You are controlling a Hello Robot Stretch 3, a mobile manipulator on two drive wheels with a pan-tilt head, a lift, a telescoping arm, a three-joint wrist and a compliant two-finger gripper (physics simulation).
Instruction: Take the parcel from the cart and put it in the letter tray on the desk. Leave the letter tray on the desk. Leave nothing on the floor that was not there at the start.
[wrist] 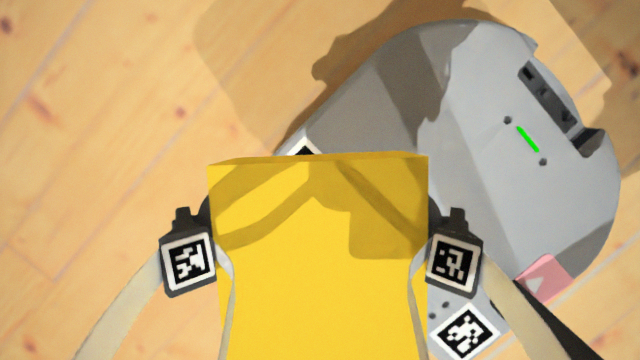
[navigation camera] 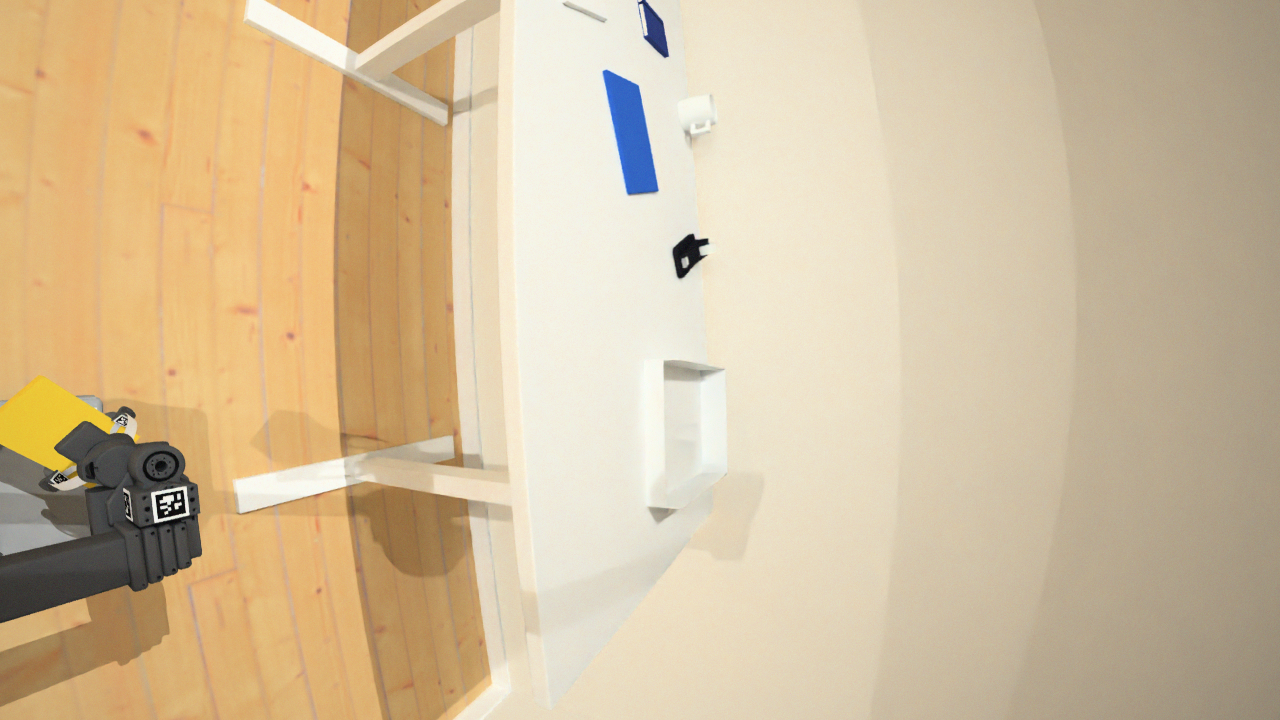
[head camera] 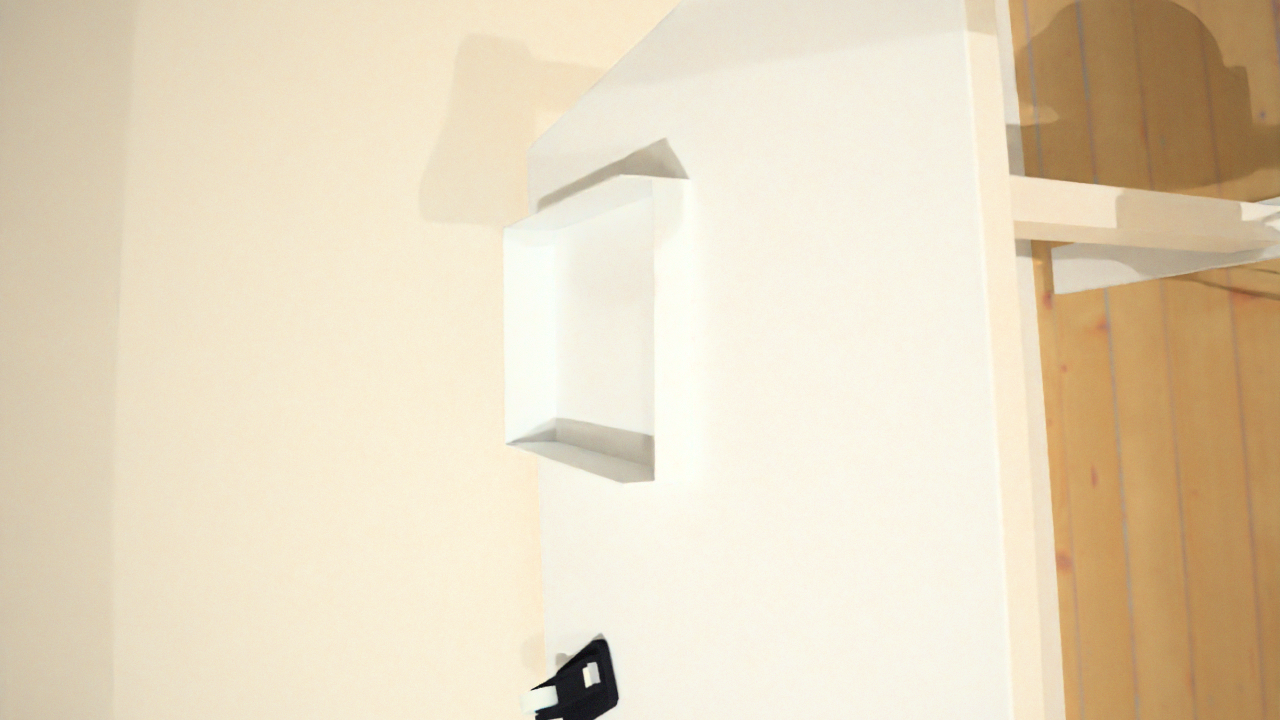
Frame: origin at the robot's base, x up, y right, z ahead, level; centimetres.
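Where they show: gripper, fingertip midpoint: (wrist: 320,215).
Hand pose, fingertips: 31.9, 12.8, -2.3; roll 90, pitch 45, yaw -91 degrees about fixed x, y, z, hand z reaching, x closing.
Note:
Each offset is from my fingertips to the top centre of the thing, as dx, dy, dz. "spot": to the spot under its first point. Level surfaces: height alone.
The parcel is a yellow box {+5.0, -2.7, +2.4} (navigation camera: 44,420) (wrist: 320,290). My gripper (navigation camera: 92,449) (wrist: 320,215) is shut on it, with one finger against each side, above the robot's base and the floor, and apart from the desk. The letter tray {+69.6, +75.8, -4.9} (head camera: 604,313) (navigation camera: 654,434) is a white open box on the white desk {dx +63.1} (head camera: 832,358) (navigation camera: 581,313), near its wall side and toward one end. The inside of the tray that shows holds no object. The cart does not show in these views.
A black object {+70.1, +86.0, +33.4} (head camera: 581,680) (navigation camera: 687,257), a blue flat sheet {+63.9, +58.7, +50.1} (navigation camera: 631,134), a white mug {spot: +67.9, +89.5, +70.7} (navigation camera: 696,113) and a dark blue book-like object {+64.3, +73.6, +85.5} (navigation camera: 654,29) are on the desk. Desk legs {spot: +2.1, +60.3, -18.1} (head camera: 1136,210) (navigation camera: 438,477) stand on the wooden floor. A wall (head camera: 313,358) (navigation camera: 805,313) runs behind the desk.

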